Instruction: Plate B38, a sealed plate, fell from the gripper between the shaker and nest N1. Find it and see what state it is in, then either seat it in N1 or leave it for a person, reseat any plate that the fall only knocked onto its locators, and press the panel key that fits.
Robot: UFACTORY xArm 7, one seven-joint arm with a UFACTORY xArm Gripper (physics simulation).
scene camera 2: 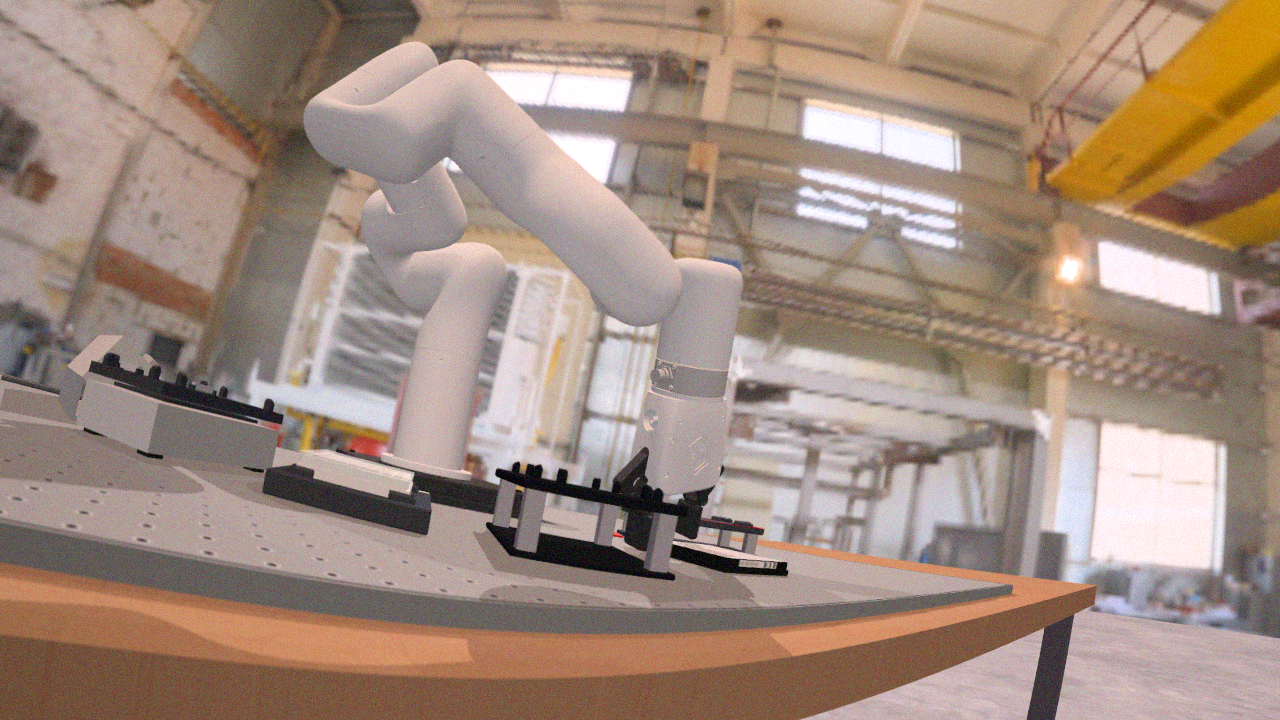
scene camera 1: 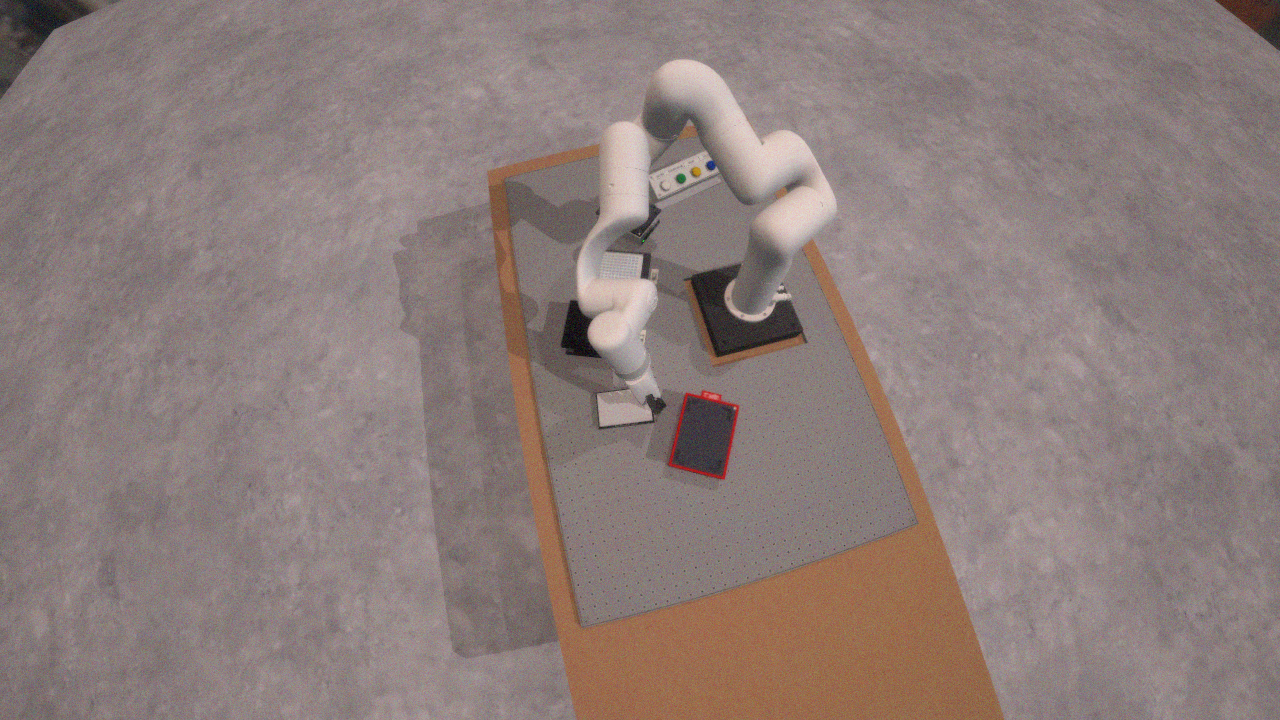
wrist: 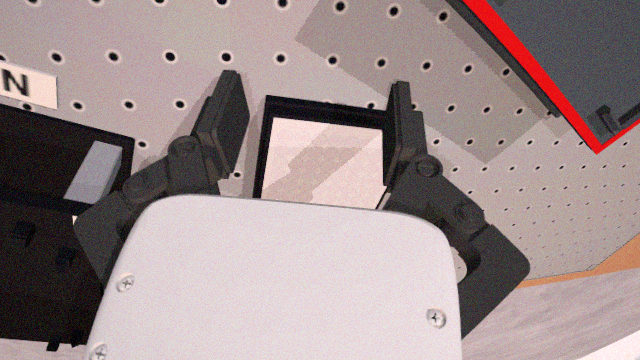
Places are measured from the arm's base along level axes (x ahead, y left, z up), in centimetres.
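Where they show: gripper, fingertip midpoint: (scene camera 1: pixel 654 394) (wrist: pixel 315 98); arm's base, origin of the base link: (scene camera 2: pixel 425 470) (scene camera 1: pixel 749 299).
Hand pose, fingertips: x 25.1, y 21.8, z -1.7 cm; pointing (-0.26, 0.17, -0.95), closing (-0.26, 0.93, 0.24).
Observation:
Each offset is from my fingertips to the centre of the thing. "spot": to the spot under its first point.
A plate with a black rim and a pale top with faint round wells @(spot: dx +7.2, dy +2.9, dz +0.3 cm) (scene camera 1: pixel 623 408) (scene camera 2: pixel 729 557) (wrist: pixel 322 160) lies flat on the perforated board; a barcode label shows on its side in scene camera 2. I cannot read whether it is B38. My gripper (scene camera 1: pixel 656 404) (scene camera 2: pixel 664 526) (wrist: pixel 315 98) is open and low over one end of it, with the left finger apart from the rim and the right finger close beside or over it. A white plate @(dx +7.3, dy -33.2, dz +1.9 cm) (scene camera 1: pixel 623 265) (scene camera 2: pixel 358 470) sits in a low black nest. The key panel @(dx -12.9, dy -61.6, dz +3.0 cm) (scene camera 1: pixel 684 175) has white, green, yellow and blue keys.
A raised black platform on grey posts @(spot: dx +16.2, dy -15.5, dz +4.5 cm) (scene camera 1: pixel 580 329) (scene camera 2: pixel 581 488) stands close beside the gripper. A red-edged dark platform @(dx -10.1, dy +10.4, dz +1.1 cm) (scene camera 1: pixel 704 436) (wrist: pixel 550 60) stands on the other side. A grey box with a pegged black top @(spot: dx +10.2, dy -48.2, dz +1.9 cm) (scene camera 2: pixel 179 420) stands farther along. A label ending in N @(spot: dx +2.3, dy -13.1, dz -1.0 cm) (wrist: pixel 30 85) lies on the board.

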